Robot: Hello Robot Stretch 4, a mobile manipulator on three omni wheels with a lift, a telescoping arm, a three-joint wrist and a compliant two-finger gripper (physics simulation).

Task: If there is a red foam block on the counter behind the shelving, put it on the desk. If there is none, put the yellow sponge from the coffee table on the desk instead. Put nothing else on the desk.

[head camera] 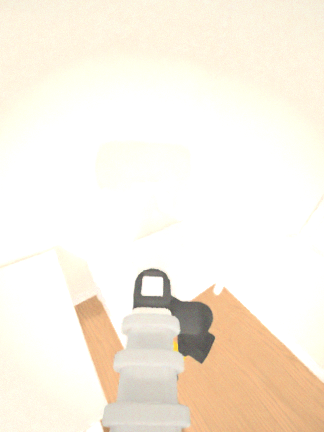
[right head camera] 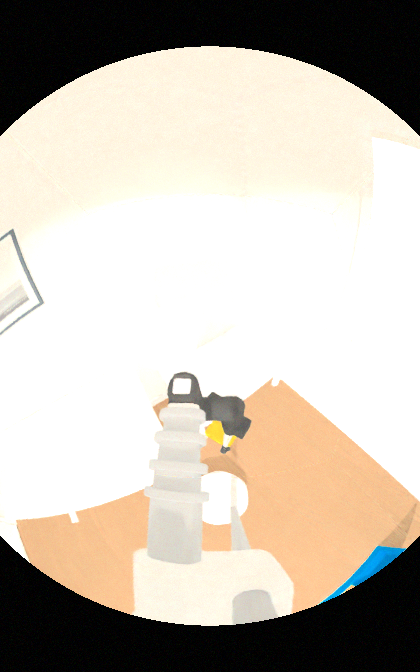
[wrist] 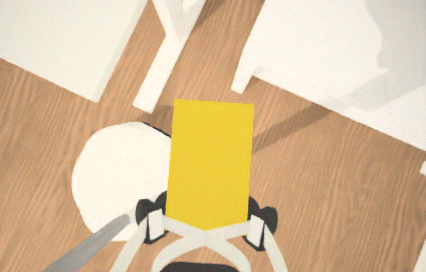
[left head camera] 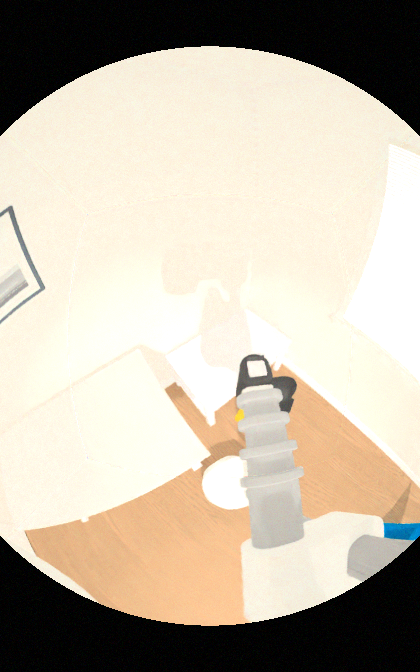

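Where they show: gripper, fingertip midpoint: (wrist: 207, 209); robot's base, link origin: (wrist: 143, 176).
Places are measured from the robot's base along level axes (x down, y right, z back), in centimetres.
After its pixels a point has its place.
The yellow sponge (wrist: 210, 160) @(x -88.1, y 4.9, z -29.4 cm) (right head camera: 215, 431) (left head camera: 240, 415) is a flat yellow block, partly hidden by the arm in the head views. My gripper (wrist: 207, 209) @(x -83.8, y 8.8, z -26.7 cm) is shut on its near end and holds it up over the wood floor. A white table (left head camera: 270, 335) (wrist: 320, 45) @(x -42.3, y -4.2, z -66.5 cm) stands beyond the gripper at the back; whether it is the desk I cannot tell. The sponge is short of its near edge in the wrist view. No red foam block, counter or shelving can be made out; the head view is very overexposed.
A large white surface (left head camera: 125, 415) (wrist: 55, 40) @(x -69.3, y -21.5, z -18.0 cm) lies to the left, with a narrow floor gap between it and the white table. A white round thing (left head camera: 222, 482) (wrist: 120, 175) @(x -18.7, y -3.5, z 1.3 cm) is low beside the arm. A blue object (left head camera: 402, 531) (right head camera: 375, 565) shows at the lower right.
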